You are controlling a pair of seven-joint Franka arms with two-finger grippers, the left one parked.
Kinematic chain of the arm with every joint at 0, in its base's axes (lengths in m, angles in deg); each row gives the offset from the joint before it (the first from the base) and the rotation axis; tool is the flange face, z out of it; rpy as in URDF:
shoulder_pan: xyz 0 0 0.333 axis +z
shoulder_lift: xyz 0 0 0 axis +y
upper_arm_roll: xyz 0 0 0.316 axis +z
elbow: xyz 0.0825 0 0 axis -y
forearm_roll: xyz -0.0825 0 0.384 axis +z
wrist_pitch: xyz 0 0 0 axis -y
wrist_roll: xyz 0.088 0 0 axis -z
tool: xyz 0 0 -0.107 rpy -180 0 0
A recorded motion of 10 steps. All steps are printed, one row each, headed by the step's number.
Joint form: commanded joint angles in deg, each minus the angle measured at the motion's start. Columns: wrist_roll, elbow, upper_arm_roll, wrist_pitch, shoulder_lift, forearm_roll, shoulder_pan.
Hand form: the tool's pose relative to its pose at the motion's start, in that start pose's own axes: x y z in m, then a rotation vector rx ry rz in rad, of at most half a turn. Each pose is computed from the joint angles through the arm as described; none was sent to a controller.
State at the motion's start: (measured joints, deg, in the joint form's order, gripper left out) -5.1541 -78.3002 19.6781 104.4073 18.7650 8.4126 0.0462
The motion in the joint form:
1: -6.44 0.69 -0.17 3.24 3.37 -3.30 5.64
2: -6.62 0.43 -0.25 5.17 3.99 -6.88 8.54
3: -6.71 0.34 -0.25 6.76 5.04 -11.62 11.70
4: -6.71 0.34 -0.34 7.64 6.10 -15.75 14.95
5: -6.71 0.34 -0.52 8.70 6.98 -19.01 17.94
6: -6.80 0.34 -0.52 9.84 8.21 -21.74 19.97
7: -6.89 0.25 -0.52 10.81 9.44 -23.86 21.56
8: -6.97 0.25 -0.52 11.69 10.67 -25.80 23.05
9: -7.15 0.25 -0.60 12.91 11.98 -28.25 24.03
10: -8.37 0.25 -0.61 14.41 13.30 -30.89 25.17
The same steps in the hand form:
1: 0.0140 -0.0457 0.0427 -0.0250 -0.0124 -0.2062
2: 0.0164 -0.0719 0.0568 -0.0743 -0.0084 -0.2748
3: 0.0176 -0.1002 0.0753 -0.1368 -0.0134 -0.3559
4: 0.0161 -0.1300 0.0941 -0.1884 -0.0253 -0.4343
5: 0.0135 -0.1581 0.1098 -0.2279 -0.0273 -0.5042
6: 0.0119 -0.1767 0.1271 -0.2575 -0.0306 -0.5594
7: 0.0098 -0.1908 0.1445 -0.2783 -0.0371 -0.6038
8: 0.0074 -0.2041 0.1611 -0.2963 -0.0429 -0.6458
9: 0.0071 -0.2107 0.1769 -0.3233 -0.0434 -0.6856
10: 0.0060 -0.2204 0.1929 -0.3502 -0.0417 -0.7509

